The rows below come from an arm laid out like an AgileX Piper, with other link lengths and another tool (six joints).
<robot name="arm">
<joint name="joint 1" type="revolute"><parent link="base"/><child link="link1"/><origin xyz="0 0 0.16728"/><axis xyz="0 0 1"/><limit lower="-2.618" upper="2.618"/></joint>
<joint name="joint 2" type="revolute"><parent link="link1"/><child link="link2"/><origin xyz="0 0 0"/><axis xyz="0 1 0"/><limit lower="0" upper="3.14"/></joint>
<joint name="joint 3" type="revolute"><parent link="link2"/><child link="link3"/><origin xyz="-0.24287 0 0.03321"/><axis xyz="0 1 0"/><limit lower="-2.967" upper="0"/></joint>
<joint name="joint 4" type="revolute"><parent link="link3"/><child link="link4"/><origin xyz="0.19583 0 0.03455"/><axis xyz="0.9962 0 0.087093"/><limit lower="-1.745" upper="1.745"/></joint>
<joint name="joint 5" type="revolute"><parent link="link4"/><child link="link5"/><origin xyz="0 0 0"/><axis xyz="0 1 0"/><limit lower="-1.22" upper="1.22"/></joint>
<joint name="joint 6" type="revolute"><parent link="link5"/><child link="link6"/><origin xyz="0.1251 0 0.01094"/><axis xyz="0.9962 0 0.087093"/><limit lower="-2.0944" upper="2.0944"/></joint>
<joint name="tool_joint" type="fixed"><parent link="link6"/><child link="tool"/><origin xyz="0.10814 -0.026 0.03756" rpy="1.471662 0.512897 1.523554"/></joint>
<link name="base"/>
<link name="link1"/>
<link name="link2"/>
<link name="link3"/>
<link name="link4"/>
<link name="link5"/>
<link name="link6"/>
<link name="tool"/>
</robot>
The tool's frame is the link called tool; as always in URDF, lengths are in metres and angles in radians.
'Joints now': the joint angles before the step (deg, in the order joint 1, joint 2, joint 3, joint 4, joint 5, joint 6). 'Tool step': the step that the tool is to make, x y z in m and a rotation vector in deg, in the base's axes. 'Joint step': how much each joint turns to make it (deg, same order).
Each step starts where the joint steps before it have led.
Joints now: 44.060 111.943 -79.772 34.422 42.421 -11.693
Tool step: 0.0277 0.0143 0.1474 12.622 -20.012 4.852
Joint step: -1.553 -12.653 -7.766 -0.147 0.337 -8.162
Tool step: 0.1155 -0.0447 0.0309 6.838 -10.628 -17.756
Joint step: -8.570 5.574 -4.450 -0.004 -16.531 -0.014
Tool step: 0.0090 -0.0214 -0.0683 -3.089 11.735 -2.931
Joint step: -3.783 5.323 0.278 -0.415 5.796 4.349
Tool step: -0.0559 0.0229 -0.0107 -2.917 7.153 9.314
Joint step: 3.049 -2.181 -0.077 -0.295 11.763 0.249
